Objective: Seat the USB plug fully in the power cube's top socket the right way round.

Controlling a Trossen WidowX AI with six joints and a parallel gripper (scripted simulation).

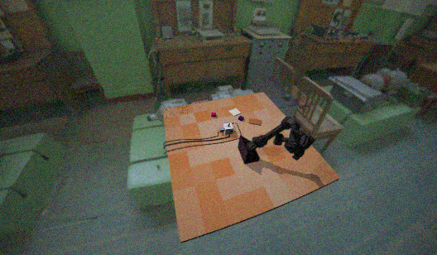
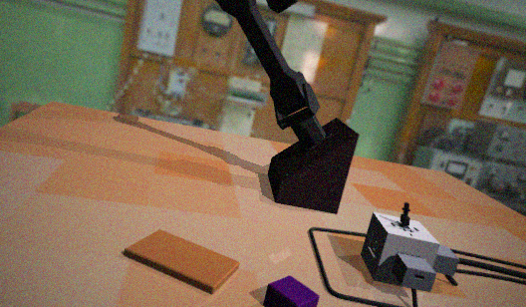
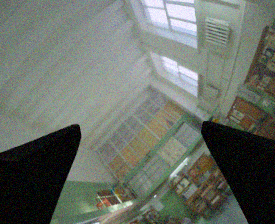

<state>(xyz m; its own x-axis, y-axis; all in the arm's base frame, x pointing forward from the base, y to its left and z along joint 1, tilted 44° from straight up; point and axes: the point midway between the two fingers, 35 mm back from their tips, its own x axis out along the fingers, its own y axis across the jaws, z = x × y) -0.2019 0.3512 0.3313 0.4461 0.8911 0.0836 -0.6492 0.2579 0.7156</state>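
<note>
My gripper tip is now 58 cm short of the usb plug, 50 cm above it and 1 cm to the left of it. Round my gripper tip: purple block: 69 cm ahead, 58 cm below, 21 cm to the right; USB socket: 58 cm ahead, 52 cm below; magenta block: 84 cm ahead, 58 cm below, 5 cm to the left.
</note>
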